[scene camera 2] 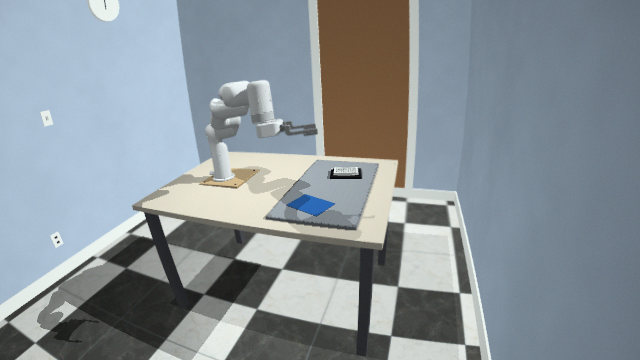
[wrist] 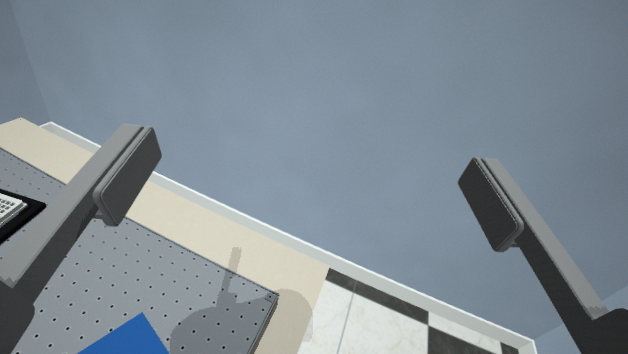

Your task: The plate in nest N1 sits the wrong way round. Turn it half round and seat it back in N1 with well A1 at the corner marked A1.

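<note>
The white plate [scene camera 2: 346,171] [wrist: 9,206] sits in a black nest [scene camera 2: 345,176] [wrist: 36,205] at the far end of the grey board. In the wrist view the plate and nest are cut off at the left edge. The well letters and the corner mark A1 are too small to read. My gripper [scene camera 2: 314,130] [wrist: 312,192] is wide open and empty. It points sideways, high above the table, to the left of the nest in the scene view.
The grey perforated board [scene camera 2: 345,195] [wrist: 125,260] lies on the wooden table [scene camera 2: 225,210] [wrist: 200,220]. A blue square [scene camera 2: 311,205] [wrist: 132,337] lies on the board's near part. The arm's base stands on a wooden plate [scene camera 2: 245,177]. Walls and a brown door [scene camera 2: 364,75] stand behind.
</note>
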